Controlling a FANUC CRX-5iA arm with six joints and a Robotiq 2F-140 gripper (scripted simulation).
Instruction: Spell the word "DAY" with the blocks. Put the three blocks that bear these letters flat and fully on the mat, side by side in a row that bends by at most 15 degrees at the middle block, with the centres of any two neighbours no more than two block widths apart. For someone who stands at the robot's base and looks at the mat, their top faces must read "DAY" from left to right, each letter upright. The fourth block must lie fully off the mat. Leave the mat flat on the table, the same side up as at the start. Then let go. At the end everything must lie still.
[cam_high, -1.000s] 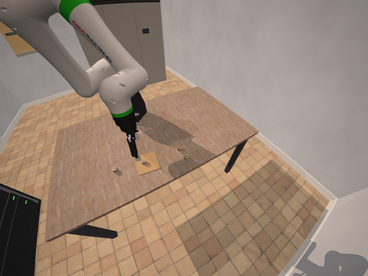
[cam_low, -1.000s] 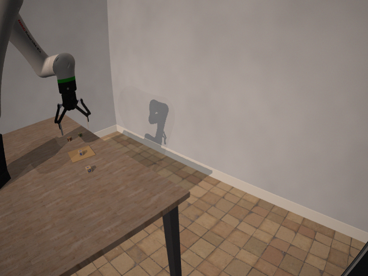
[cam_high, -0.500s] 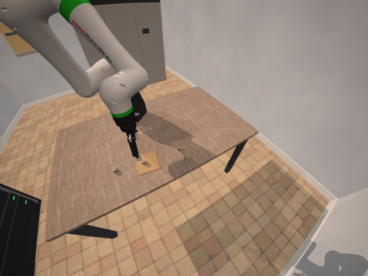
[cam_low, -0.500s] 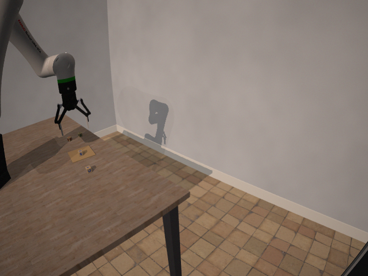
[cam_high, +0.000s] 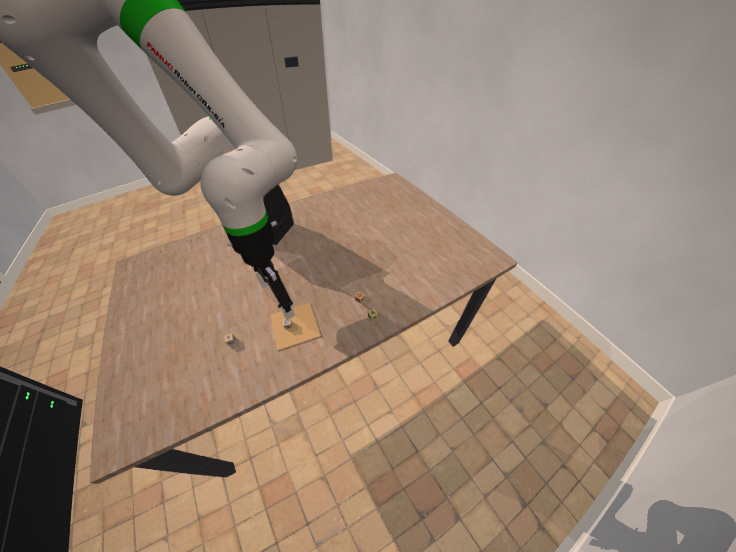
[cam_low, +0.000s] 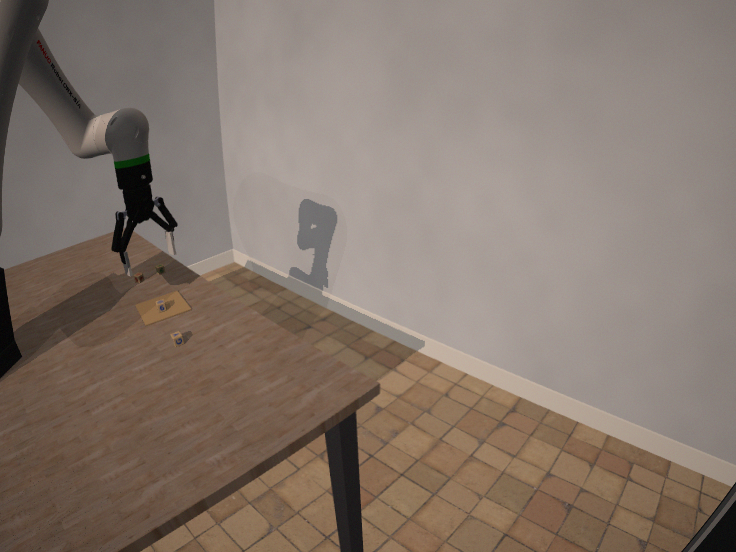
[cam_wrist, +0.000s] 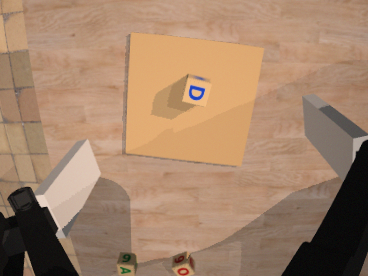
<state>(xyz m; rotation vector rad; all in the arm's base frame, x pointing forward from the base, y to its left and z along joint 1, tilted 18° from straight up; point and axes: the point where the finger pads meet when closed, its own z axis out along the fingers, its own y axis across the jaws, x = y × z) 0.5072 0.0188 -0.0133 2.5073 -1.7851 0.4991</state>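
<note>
The tan mat is 2 cm to the left of my hand and 15 cm below it. Round my hand: Y block (1 cm behind, 19 cm to the right, 14 cm below); then O block (1 cm behind, 26 cm to the left, 14 cm below).
</note>
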